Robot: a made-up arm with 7 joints. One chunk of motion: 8 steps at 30 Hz.
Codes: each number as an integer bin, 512 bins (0 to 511) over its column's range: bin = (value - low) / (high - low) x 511, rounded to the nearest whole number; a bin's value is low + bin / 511 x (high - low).
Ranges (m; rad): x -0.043..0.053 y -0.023..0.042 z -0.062..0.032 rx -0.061..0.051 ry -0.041..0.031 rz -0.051..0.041
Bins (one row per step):
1: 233 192 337 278 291 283
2: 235 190 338 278 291 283
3: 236 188 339 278 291 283
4: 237 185 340 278 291 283
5: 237 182 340 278 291 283
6: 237 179 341 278 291 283
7: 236 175 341 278 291 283
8: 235 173 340 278 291 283
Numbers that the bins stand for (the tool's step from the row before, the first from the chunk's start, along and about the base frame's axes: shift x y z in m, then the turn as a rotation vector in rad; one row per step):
1: 0.00077 0.00142 -0.00001 -0.00007 0.00000 -0.00005
2: 0.00115 0.00117 0.00018 -0.00007 0.00000 -0.00005
3: 0.00134 0.00091 0.00036 -0.00007 0.00000 -0.00005
4: 0.00152 0.00053 0.00054 -0.00007 0.00000 -0.00005
5: 0.00152 0.00015 0.00054 -0.00007 0.00000 -0.00005
6: 0.00152 -0.00023 0.00073 -0.00007 0.00000 -0.00005
7: 0.00134 -0.00074 0.00073 -0.00007 0.00000 -0.00005
8: 0.00115 -0.00099 0.00054 -0.00007 0.00000 -0.00005

